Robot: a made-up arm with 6 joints. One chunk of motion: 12 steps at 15 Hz.
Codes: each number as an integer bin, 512 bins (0 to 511) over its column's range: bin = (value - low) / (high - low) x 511, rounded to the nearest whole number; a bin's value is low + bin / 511 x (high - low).
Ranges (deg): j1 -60..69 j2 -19..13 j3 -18..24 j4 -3..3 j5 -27..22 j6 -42..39
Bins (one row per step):
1: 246 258 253 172 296 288
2: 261 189 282 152 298 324
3: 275 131 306 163 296 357
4: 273 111 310 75 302 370
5: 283 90 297 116 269 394
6: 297 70 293 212 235 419
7: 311 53 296 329 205 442
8: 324 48 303 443 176 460
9: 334 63 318 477 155 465
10: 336 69 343 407 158 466
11: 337 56 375 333 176 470
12: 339 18 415 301 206 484
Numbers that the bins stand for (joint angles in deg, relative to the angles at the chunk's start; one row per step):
1: 2.10 -2.84 2.79 -0.98 1.38 3.65
2: 5.89 -7.16 5.18 -1.22 1.58 9.36
3: 9.42 -10.80 7.15 -1.09 1.38 14.59
4: 8.92 -12.05 7.48 -2.12 1.96 16.65
5: 11.44 -13.36 6.41 -1.64 -1.21 20.45
6: 14.98 -14.62 6.08 -0.51 -4.47 24.42
7: 18.51 -15.68 6.33 0.86 -7.34 28.06
8: 21.79 -15.99 6.90 2.20 -10.12 30.92
9: 24.32 -15.05 8.14 2.60 -12.14 31.71
10: 24.82 -14.68 10.19 1.78 -11.85 31.87
11: 25.07 -15.49 12.82 0.91 -10.12 32.50
12: 25.58 -17.87 16.11 0.53 -7.25 34.72

